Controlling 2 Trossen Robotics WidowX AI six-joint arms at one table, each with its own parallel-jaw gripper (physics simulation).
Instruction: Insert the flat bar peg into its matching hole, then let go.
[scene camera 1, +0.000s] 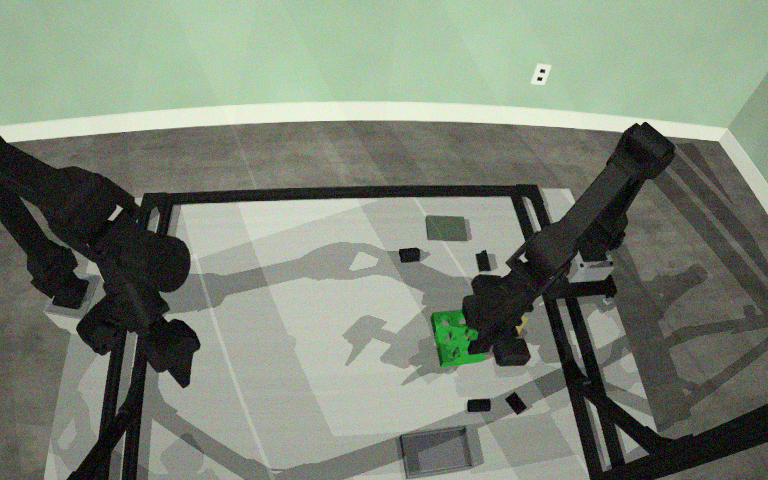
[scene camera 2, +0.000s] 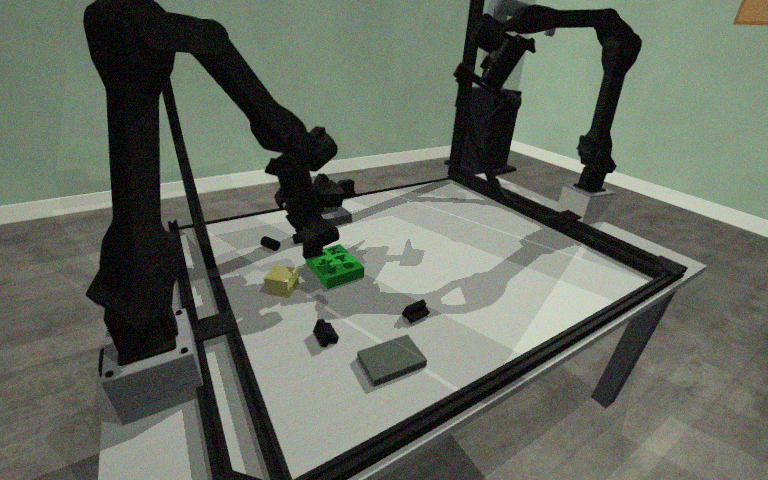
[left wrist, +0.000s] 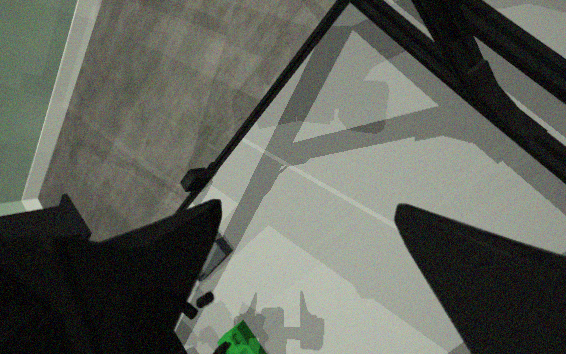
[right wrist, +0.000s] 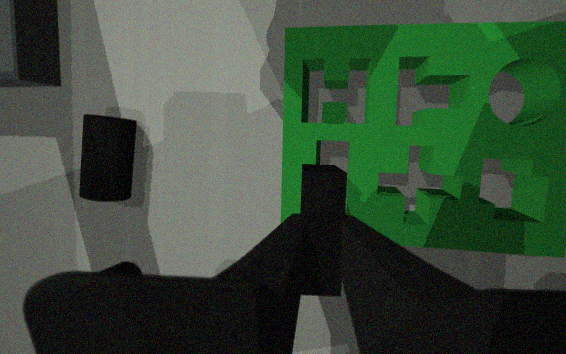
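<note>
The black flat bar peg (right wrist: 324, 192) is held between the fingertips of my right gripper (right wrist: 321, 227) (scene camera 2: 313, 250), which is shut on it. The green block (scene camera 1: 464, 357) (scene camera 2: 342, 278) (left wrist: 250, 341) (right wrist: 295, 135) with shaped holes lies under the right gripper. In the right wrist view the peg's far end covers the near part of the narrow rectangular hole (right wrist: 334, 151); the rest of that hole shows. The peg appears above the block; its exact height is hard to tell. My left gripper (left wrist: 307, 209) is open and empty, high at the far side from the block.
Loose black pegs (scene camera 1: 409, 254) (scene camera 1: 482, 260) (scene camera 1: 478, 405) (scene camera 1: 515, 403) (right wrist: 107, 157) lie around the block. A yellow block (scene camera 2: 280, 281) (scene camera 1: 521, 324) stands beside it. A grey-green slab (scene camera 1: 446, 227) (scene camera 2: 390, 359) and a grey tray (scene camera 1: 403, 455) lie on the table. Black rails edge the table.
</note>
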